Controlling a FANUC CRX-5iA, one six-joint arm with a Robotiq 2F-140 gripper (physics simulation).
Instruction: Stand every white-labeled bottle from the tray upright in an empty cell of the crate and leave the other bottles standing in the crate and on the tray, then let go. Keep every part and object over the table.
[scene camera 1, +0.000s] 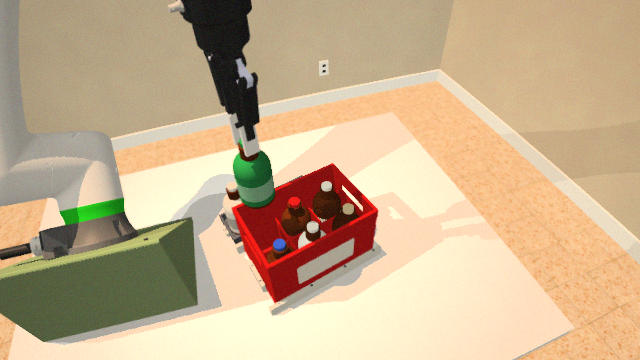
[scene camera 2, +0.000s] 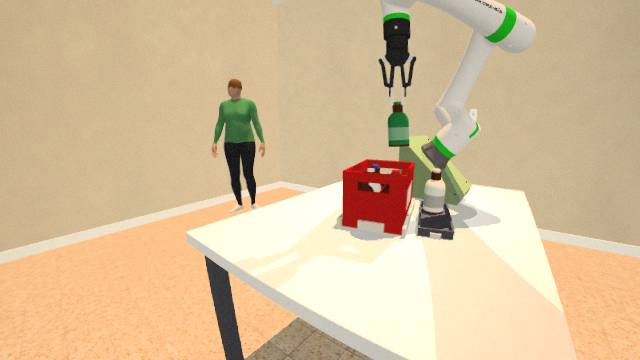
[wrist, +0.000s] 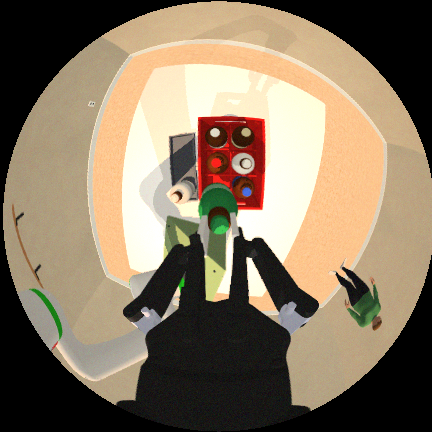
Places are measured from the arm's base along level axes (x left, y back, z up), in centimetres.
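Pixels of known places: gripper, fingertip midpoint: (scene camera 1: 247, 147) (scene camera 2: 397, 106) (wrist: 218, 221); arm's base at its link origin: (scene camera 1: 102, 244) (scene camera 2: 432, 157).
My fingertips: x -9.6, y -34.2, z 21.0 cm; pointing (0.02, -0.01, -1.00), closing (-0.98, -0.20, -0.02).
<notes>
For each thing: its top centre in the pictures, then the offset to it from my fingertips. "spot": a spot on its surface instead. Level surfaces: height alone.
- green bottle at its top centre: (wrist: 215, 225) (scene camera 1: 245, 137) (scene camera 2: 398, 101) dx +0.5, dy -0.2, dz +1.7 cm
- red crate at its top centre: (scene camera 1: 290, 191) (wrist: 208, 161) (scene camera 2: 401, 167) dx +4.3, dy -8.6, dz -20.0 cm
- white bottle at its top centre: (scene camera 1: 312, 225) (wrist: 246, 163) dx -6.1, dy -9.2, dz -21.3 cm
- white bottle with a greyish label, top centre: (scene camera 1: 231, 185) (wrist: 173, 198) (scene camera 2: 436, 169) dx +14.4, dy +3.1, dz -21.6 cm
- dark tray at a spot on its surface: (scene camera 2: 435, 227) (wrist: 181, 149) spot: dx +17.1, dy -12.8, dz -37.0 cm
- white table at its surface level: dz -37.6 cm
My gripper (scene camera 1: 246, 145) (scene camera 2: 397, 102) (wrist: 218, 221) is shut on the neck of a green bottle (scene camera 1: 252, 175) (scene camera 2: 398, 122) (wrist: 218, 197) with a pale label. The bottle hangs upright above the red crate (scene camera 1: 285, 285) (scene camera 2: 375, 210) (wrist: 263, 150), apart from it. In the wrist view it partly hides the crate's empty corner cell. The crate holds brown bottles with white (scene camera 1: 326, 202) (wrist: 216, 137), tan (wrist: 243, 136), red (scene camera 1: 296, 218) (wrist: 218, 162) and blue (wrist: 243, 189) caps, and a white bottle (wrist: 243, 164). A white bottle with a greyish label (scene camera 1: 232, 210) (scene camera 2: 434, 195) (wrist: 184, 191) stands on the dark tray (scene camera 2: 435, 227) (wrist: 182, 150).
The tray lies alongside the crate on the white table (scene camera 1: 425, 300) (scene camera 2: 350, 280). A green wedge-shaped base (scene camera 1: 110, 295) (scene camera 2: 417, 150) stands under the arm's mount. A person in green (scene camera 2: 239, 120) (wrist: 367, 302) stands on the floor beyond the table.
</notes>
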